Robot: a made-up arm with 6 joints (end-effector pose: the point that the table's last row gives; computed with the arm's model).
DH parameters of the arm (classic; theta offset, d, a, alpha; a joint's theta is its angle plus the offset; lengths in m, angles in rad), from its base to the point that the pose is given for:
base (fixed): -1.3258 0 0.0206 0
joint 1: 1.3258 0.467 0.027 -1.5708
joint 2: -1.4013 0 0.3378 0
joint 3: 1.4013 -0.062 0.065 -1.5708
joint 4: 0 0.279 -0.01 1.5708
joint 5: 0 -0.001 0.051 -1.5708
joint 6: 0 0.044 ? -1.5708
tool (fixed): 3.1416 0.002 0 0
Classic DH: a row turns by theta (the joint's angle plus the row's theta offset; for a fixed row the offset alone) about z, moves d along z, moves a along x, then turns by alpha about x.
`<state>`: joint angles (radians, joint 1 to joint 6).
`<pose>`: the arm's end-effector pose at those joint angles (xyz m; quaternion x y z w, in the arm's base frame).
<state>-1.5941 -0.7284 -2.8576 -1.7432 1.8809 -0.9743</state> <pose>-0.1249 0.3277 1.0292 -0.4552 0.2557 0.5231 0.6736</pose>
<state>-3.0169 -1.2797 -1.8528 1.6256 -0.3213 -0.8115</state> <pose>0.3385 0.1591 0.9155 0.2859 -0.7322 -0.5132 0.3446</pose>
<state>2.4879 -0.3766 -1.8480 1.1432 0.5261 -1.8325</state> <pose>-0.0957 0.1284 1.0787 -0.0659 0.3424 0.6556 0.6698</pose>
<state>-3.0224 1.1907 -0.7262 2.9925 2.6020 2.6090</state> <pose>-0.3443 -0.0218 0.2591 -0.2455 0.5053 0.7263 0.3962</pose>
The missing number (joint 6, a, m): 0.03
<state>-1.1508 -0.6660 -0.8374 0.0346 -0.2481 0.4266</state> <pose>0.0045 -0.2146 0.8837 0.8385 0.1264 -0.4977 0.1821</pose>
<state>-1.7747 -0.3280 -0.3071 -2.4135 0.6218 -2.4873</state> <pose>-0.1222 -0.2183 0.5705 -0.9187 0.2545 0.1555 0.2588</pose>
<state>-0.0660 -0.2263 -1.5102 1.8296 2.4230 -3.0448</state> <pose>0.2543 -0.0463 0.9288 0.0600 -0.0864 0.3918 0.9140</pose>
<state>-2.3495 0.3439 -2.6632 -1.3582 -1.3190 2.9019</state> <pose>-0.2499 -0.2410 1.0024 0.8435 0.2504 -0.3694 0.2989</pose>
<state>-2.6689 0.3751 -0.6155 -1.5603 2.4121 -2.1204</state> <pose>-0.3243 -0.0439 0.5020 -0.0540 0.9144 0.3980 0.0509</pose>
